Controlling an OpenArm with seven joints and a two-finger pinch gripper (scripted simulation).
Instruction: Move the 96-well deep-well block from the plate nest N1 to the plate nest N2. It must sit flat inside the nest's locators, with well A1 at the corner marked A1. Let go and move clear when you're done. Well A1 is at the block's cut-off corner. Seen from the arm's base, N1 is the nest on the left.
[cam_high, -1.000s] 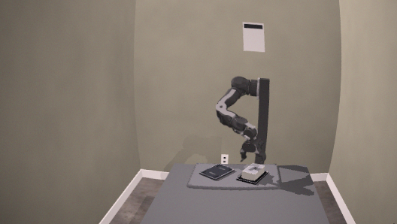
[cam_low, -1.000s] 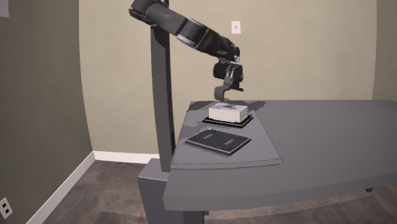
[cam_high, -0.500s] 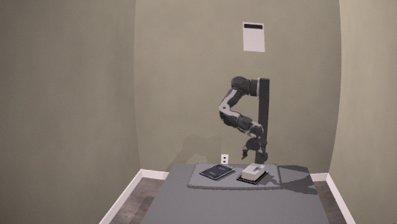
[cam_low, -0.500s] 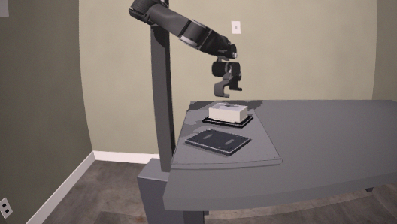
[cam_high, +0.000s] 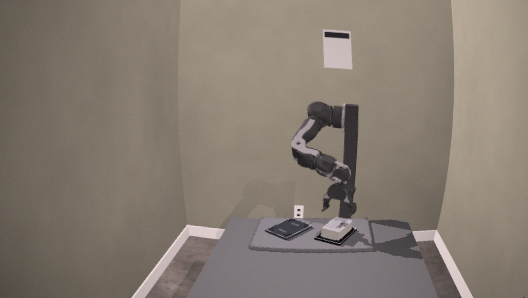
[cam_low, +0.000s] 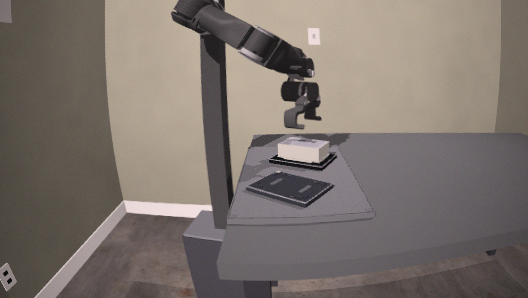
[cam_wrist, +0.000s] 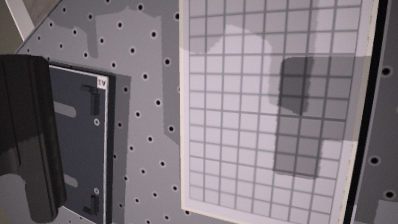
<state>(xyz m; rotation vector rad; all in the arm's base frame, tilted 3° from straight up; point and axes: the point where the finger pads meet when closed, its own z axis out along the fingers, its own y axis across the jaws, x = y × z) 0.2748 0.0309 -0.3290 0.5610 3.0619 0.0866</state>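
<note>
Right now my hand is 70 mm above the white deep-well block. The rest, counted from my hand: plate nest N1 (100 mm below); A1 mark (60 mm behind, 120 mm to the right, 90 mm below); plate nest N2 (20 mm behind, 210 mm to the right, 100 mm below).
</note>
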